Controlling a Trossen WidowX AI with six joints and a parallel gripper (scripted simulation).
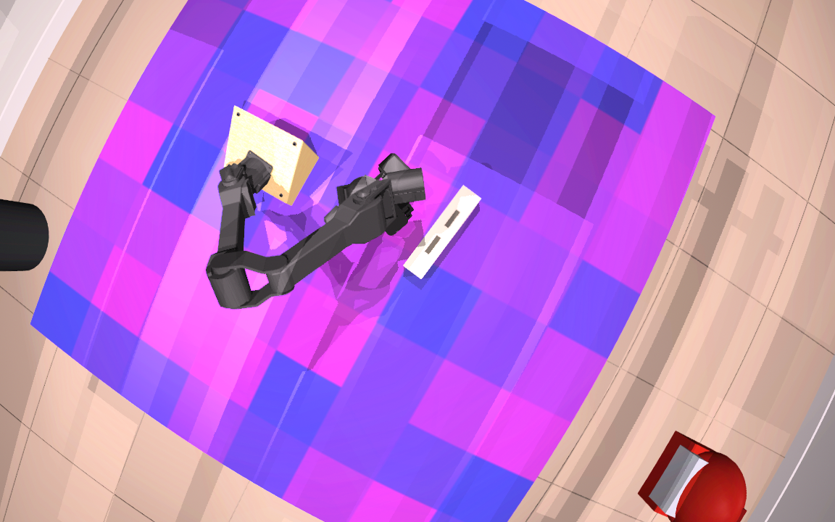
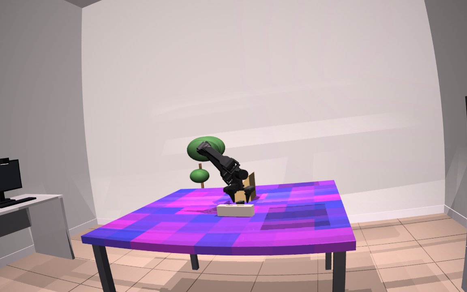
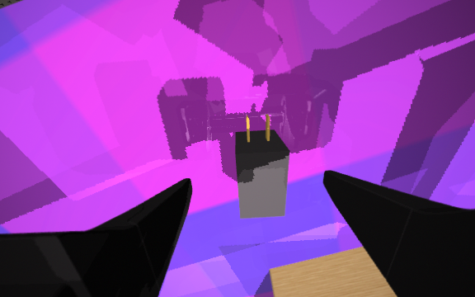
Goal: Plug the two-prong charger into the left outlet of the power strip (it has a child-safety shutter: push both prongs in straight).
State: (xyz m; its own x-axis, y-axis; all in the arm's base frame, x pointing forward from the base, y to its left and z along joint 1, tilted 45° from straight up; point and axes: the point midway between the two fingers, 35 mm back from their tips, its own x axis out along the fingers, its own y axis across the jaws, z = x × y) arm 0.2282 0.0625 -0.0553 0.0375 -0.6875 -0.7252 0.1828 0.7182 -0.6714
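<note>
Right now the two-prong charger is 2 cm ahead of my gripper tip and 1 cm below it.
</note>
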